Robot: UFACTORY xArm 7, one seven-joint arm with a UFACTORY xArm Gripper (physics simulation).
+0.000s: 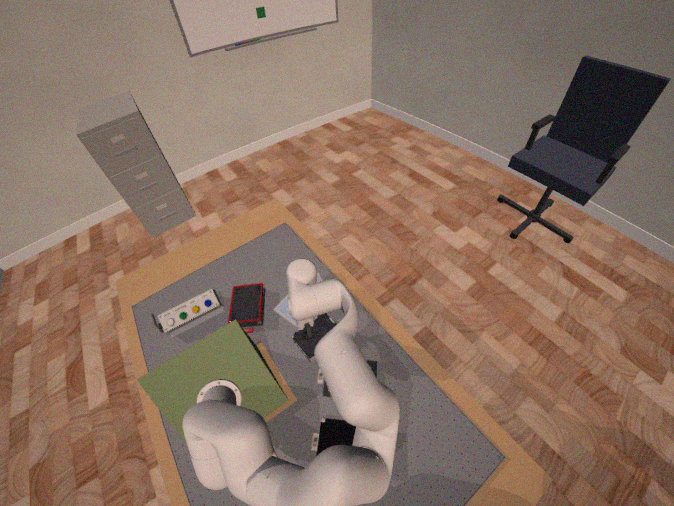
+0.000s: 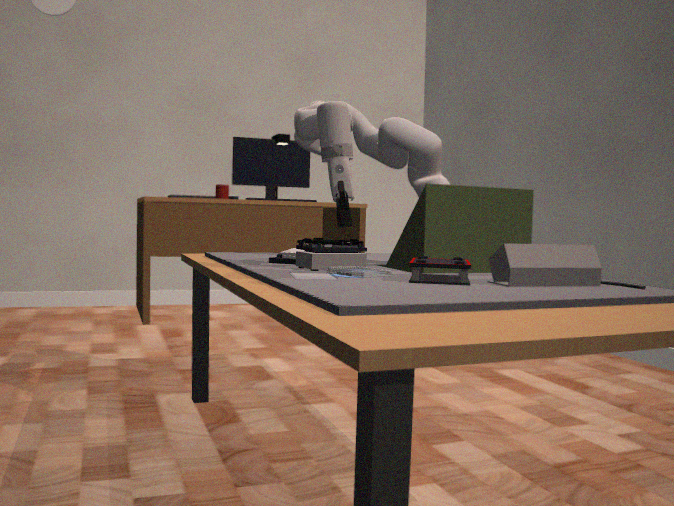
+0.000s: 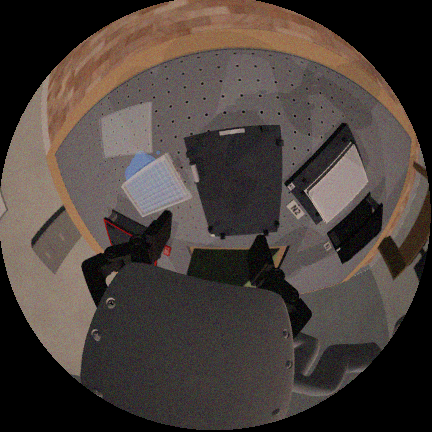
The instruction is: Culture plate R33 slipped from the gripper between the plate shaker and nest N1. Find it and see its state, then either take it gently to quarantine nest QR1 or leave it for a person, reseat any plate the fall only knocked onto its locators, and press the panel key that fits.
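Frame: origin at the arm's base, x ahead, y right, z down, level; metres.
Where they show: gripper, fingertip midpoint: (image 1: pixel 304 324) (image 2: pixel 344 227) (image 3: pixel 212 234); arm's base at its link origin: (image 1: pixel 219 399) (image 2: pixel 455 236).
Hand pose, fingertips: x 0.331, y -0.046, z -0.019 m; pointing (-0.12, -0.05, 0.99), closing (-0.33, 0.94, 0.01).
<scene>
Each offset is from my fingertips to the top centre of the thing. "*": to the spot under its first point.
A clear plate with blue-tinted wells @(dx +0.009, dy -0.124, dz +0.088 m) (image 3: pixel 157 186) lies on the deck beside the plate shaker @(* dx -0.025, dy +0.032, dz +0.048 m) (image 1: pixel 305 342) (image 2: pixel 331 259) (image 3: pixel 240 180); I take it for R33, though no name is legible. A blue spill @(* dx +0.058, dy -0.134, dz +0.101 m) (image 3: pixel 141 164) shows at its edge, and a clear loose lid @(dx +0.128, dy -0.159, dz +0.095 m) (image 3: pixel 128 130) lies apart. The red-edged nest @(dx -0.125, dy -0.243, dz +0.057 m) (image 1: pixel 246 303) (image 2: pixel 439 263) (image 3: pixel 118 231), apparently QR1, holds no visible plate. A white-topped plate @(dx +0.026, dy +0.207, dz +0.066 m) (image 3: pixel 340 184) sits on a dark nest near the N2 label @(* dx -0.041, dy +0.138, dz +0.101 m) (image 3: pixel 295 209); its seating is unclear. My gripper (image 2: pixel 344 223) (image 3: pixel 212 234) is open and empty above the shaker.
The key panel @(dx -0.319, dy -0.340, dz +0.019 m) (image 1: pixel 188 310) (image 2: pixel 549 265) has white, green, yellow and blue keys. A green slanted board (image 1: pixel 217 364) (image 2: pixel 479 228) stands near the arm base. Another black nest @(dx -0.090, dy +0.352, dz +0.042 m) (image 1: pixel 336 434) (image 3: pixel 355 229) lies beyond the white-topped plate.
</scene>
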